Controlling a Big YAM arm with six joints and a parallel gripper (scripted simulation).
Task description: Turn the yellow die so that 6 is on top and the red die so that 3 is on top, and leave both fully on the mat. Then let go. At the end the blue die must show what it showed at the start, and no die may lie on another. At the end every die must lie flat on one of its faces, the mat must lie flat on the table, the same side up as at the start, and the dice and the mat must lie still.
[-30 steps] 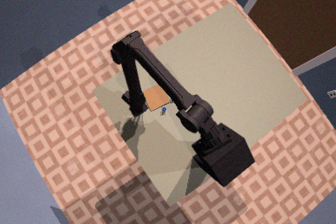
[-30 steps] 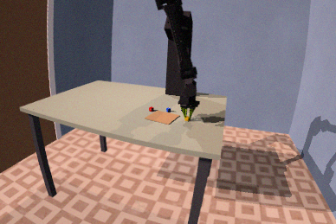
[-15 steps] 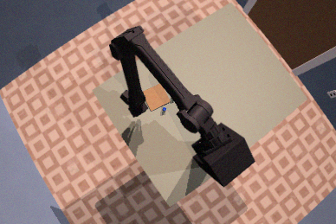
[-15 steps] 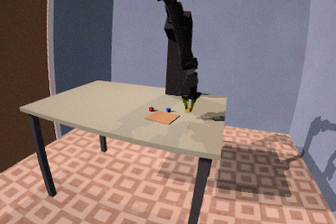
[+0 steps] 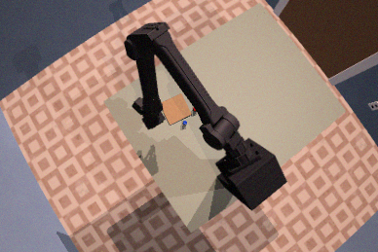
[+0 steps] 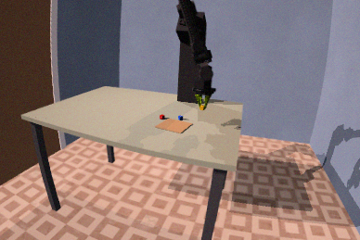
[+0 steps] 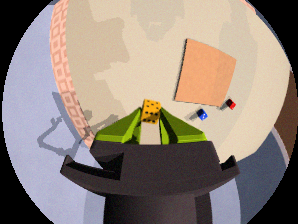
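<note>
My gripper is now 6 cm short of the orange mat, 12 cm to the left of it and 11 cm above it. Round my hand: yellow die right at my hand; red die 3 cm ahead, 23 cm to the right, 10 cm below; blue die 3 cm behind, 15 cm to the right, 10 cm below.
</note>
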